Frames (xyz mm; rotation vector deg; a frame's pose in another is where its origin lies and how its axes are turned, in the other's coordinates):
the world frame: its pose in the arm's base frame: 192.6 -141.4 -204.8 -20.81 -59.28 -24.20
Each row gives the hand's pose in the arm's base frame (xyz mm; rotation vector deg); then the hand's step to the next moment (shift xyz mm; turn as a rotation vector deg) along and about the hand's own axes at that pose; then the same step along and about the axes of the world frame.
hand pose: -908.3 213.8 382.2 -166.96 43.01 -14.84
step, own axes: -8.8 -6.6 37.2 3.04 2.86 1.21
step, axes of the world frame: -33.0 15.7 -12.9 0.23 -2.48 -3.56
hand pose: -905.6 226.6 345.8 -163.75 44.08 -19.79
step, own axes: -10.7 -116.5 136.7 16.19 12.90 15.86
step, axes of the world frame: -78.3 152.5 -54.8 -5.18 -8.14 -24.23
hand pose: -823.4 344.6 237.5 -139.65 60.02 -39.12
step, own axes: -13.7 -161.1 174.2 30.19 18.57 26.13
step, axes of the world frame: 6.5 218.3 -93.8 -4.67 -12.62 -41.93
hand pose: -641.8 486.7 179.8 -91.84 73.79 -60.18
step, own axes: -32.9 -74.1 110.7 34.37 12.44 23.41
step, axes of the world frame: 71.8 104.7 -52.0 2.12 -16.26 -40.19
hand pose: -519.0 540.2 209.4 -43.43 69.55 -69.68
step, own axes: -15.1 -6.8 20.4 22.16 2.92 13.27
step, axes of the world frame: 20.5 16.3 -2.4 3.91 -13.26 -22.01
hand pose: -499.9 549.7 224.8 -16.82 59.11 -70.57
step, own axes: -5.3 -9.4 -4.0 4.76 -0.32 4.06
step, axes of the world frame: 1.7 -2.9 11.0 2.26 -3.43 -4.73
